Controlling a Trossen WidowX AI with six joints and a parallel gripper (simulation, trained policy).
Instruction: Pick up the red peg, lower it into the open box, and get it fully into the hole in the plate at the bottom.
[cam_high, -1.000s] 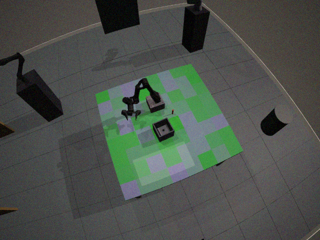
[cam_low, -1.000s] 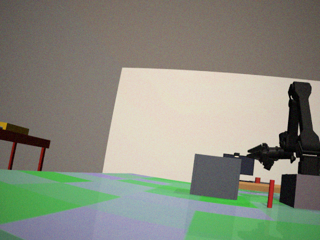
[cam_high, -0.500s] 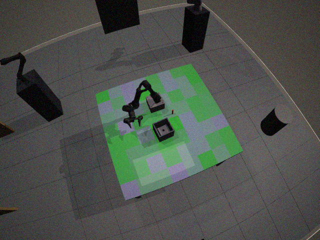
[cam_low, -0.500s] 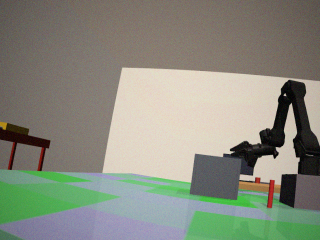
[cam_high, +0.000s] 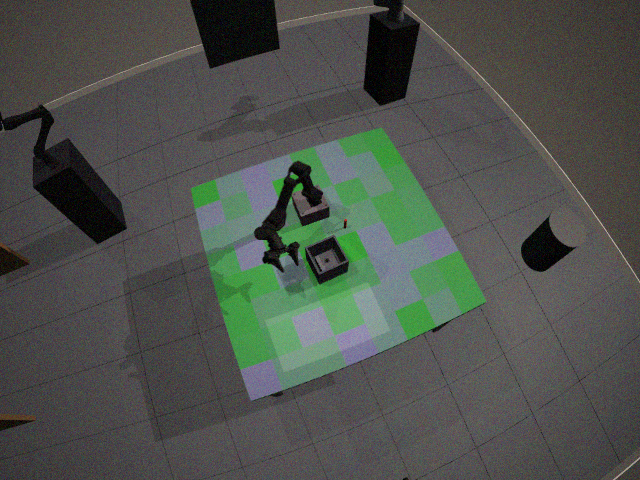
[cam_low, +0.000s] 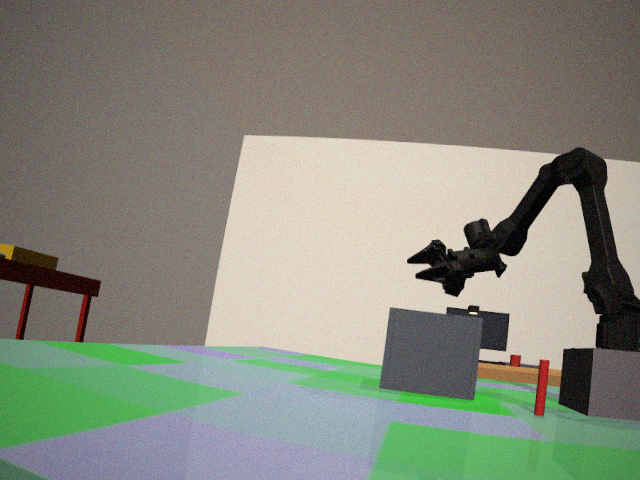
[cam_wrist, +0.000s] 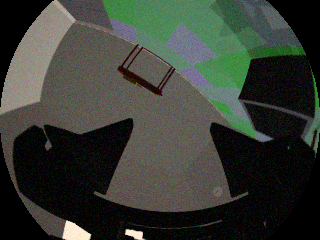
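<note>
Now: gripper tip 39 cm to the right of the red peg, 21 cm above it and 18 cm past it. Also, from my gripper tip: light plate 21 cm below, 20 cm to the left, 3 cm behind.
</note>
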